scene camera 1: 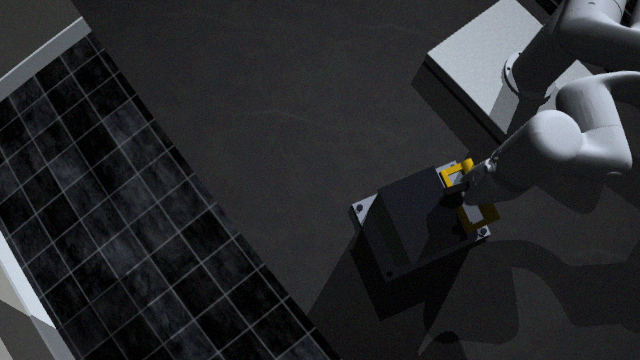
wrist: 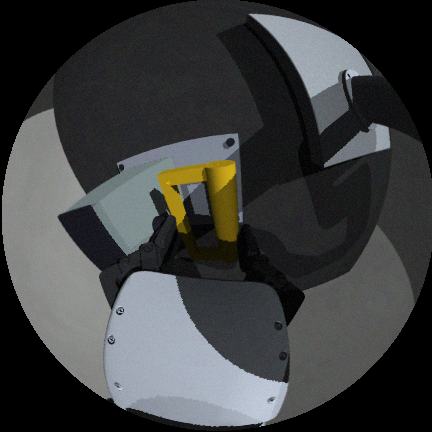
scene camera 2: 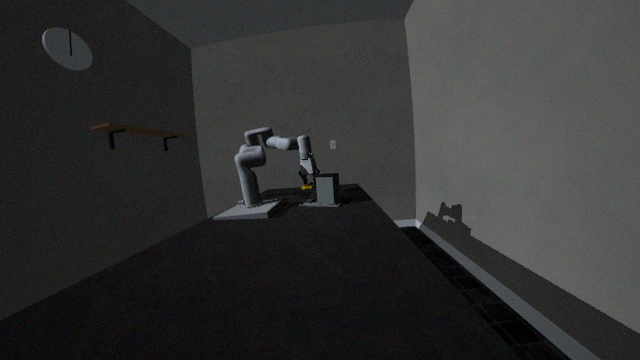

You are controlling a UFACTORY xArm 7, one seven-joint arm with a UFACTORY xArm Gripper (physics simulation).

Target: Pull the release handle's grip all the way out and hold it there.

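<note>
The release handle is a yellow rectangular frame whose thick round grip is on the side away from the pale green-grey housing. The frame's inner bar is close to the housing's face; the gap is hard to judge. My gripper is shut on the handle from above, its fingers wide apart. In the wrist view one dark finger is against the inner bar and the other against the grip's outer side. The lower end of the handle is in shadow, and the arm partly covers it in scene camera 1.
The housing stands on a grey base plate with dark bolts at its corners. The arm's white mounting slab is beyond the handle's grip side. A wooden wall shelf is at the left in scene camera 2.
</note>
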